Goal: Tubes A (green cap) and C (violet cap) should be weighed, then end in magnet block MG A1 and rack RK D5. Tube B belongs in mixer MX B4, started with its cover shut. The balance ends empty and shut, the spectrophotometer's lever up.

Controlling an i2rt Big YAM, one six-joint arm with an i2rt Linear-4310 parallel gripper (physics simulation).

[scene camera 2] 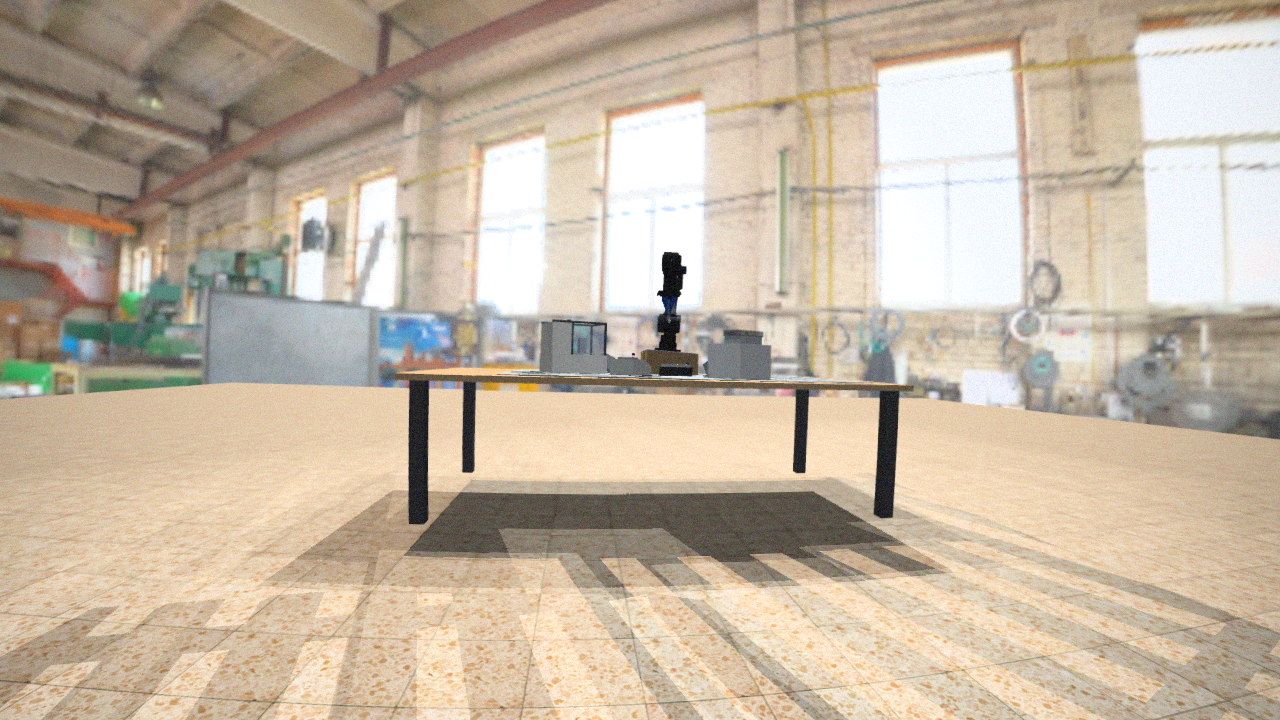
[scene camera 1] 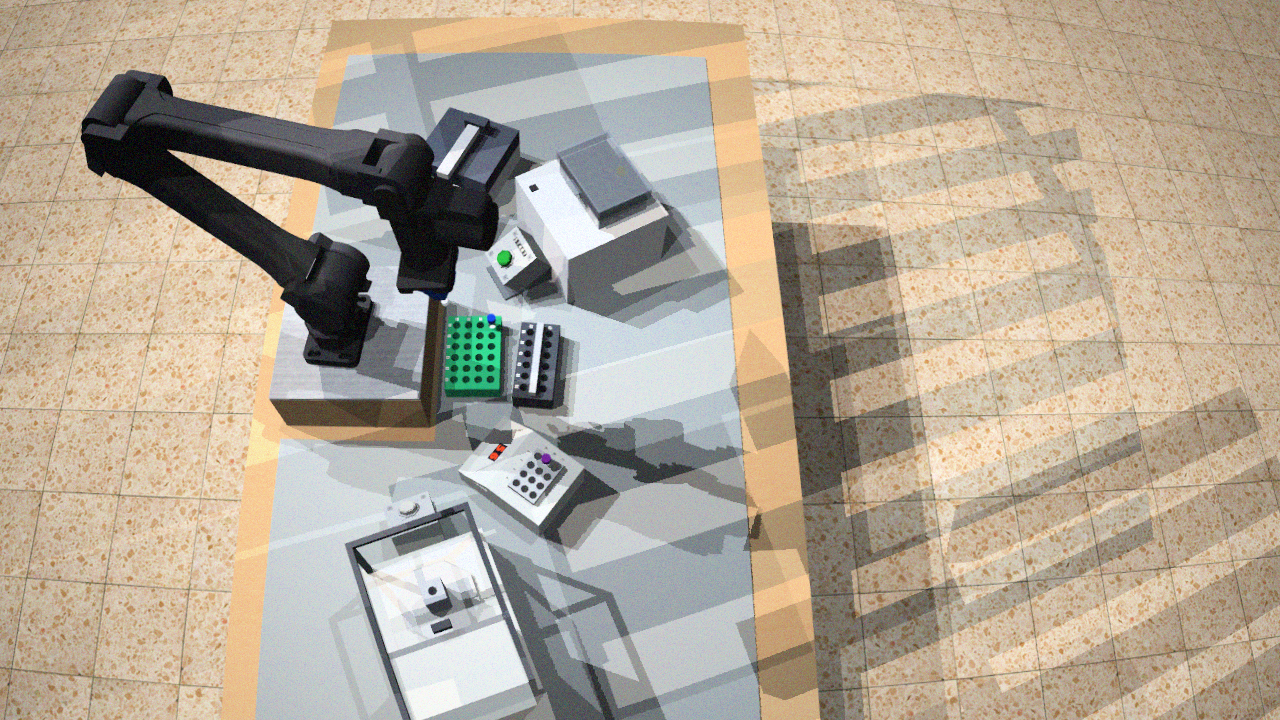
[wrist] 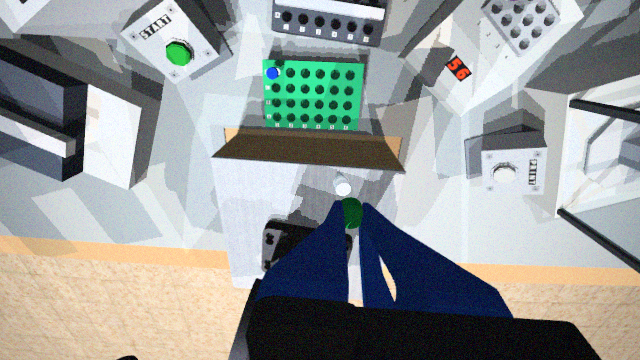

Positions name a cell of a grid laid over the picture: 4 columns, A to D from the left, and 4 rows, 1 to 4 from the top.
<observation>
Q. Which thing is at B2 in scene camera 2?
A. A balance.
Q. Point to a box with green button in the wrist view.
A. B1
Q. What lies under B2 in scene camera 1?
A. A box with green button.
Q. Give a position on a PRINT button box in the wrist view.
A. At D2
</observation>
